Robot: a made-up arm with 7 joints. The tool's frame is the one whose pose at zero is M.
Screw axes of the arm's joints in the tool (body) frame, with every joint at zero. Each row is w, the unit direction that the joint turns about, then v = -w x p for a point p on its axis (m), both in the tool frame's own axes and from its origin. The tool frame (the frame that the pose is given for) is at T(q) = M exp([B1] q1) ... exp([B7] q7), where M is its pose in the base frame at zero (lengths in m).
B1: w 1 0 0 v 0 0.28 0.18
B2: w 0 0 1 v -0.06 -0.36 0
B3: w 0 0 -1 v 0.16 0.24 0
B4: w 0 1 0 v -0.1 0 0.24
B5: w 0 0 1 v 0.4 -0.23 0
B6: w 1 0 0 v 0 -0.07 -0.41
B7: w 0 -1 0 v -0.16 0 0
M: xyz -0.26 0.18 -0.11 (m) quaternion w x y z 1 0 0 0
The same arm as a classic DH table. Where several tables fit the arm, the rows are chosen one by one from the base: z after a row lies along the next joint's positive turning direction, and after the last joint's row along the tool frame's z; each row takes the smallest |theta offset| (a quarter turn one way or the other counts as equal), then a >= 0, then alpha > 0; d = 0 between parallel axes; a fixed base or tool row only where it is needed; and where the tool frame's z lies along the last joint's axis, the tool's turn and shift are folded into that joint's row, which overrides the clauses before.
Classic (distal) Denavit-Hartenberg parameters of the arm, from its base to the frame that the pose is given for. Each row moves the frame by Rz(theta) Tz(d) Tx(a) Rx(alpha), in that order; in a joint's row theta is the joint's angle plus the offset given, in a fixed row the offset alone. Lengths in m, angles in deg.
base (fixed): a 0, alpha 90, d 0.17, theta_offset 90
joint 1: a 0.12, alpha -90, d 0.1, theta_offset 0
joint 2: a -0.1562, alpha 180, d 0, theta_offset -50.19
joint 3: a 0, alpha 90, d 0.18, theta_offset 39.81
joint 4: a -0.01, alpha 90, d 0.56, theta_offset 0
joint 5: a 0.01, alpha 90, d -0.17, theta_offset 90
joint 6: a 0.09, alpha 90, d -0.23, theta_offset -90
joint 7: a 0, alpha 90, d 0.41, theta_offset -90
tool (fixed): a 0, alpha 0, d 0.16, theta_offset 180

